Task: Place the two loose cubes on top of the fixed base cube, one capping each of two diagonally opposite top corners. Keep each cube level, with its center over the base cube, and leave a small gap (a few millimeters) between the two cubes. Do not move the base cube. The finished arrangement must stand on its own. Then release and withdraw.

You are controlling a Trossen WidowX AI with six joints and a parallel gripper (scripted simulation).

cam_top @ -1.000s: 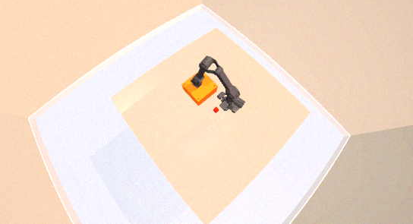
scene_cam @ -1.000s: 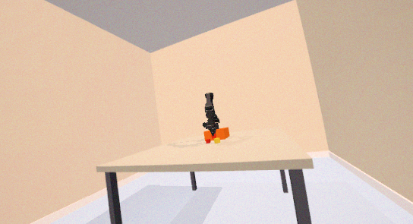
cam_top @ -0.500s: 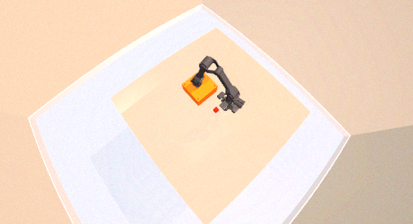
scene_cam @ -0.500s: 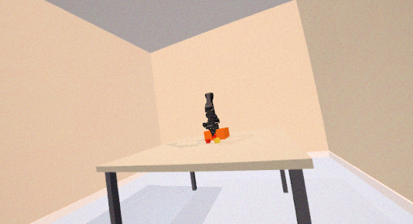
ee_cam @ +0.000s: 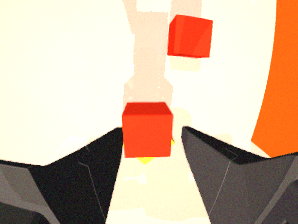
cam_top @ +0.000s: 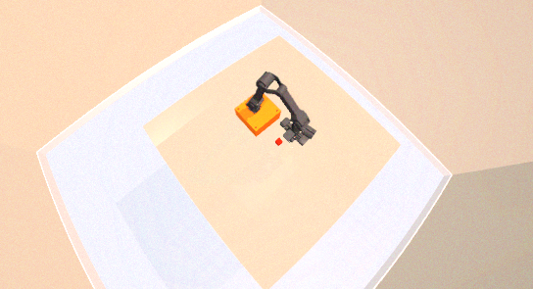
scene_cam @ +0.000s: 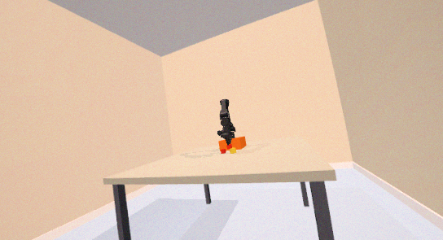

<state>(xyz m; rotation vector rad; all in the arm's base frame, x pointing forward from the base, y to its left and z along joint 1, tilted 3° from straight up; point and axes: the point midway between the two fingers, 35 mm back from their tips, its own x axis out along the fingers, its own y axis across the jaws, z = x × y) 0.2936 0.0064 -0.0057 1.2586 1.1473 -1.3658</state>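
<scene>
Right now the yellow cube is 1 cm ahead of my gripper tip, 3 cm to the left of it and 5 cm below it.
</scene>
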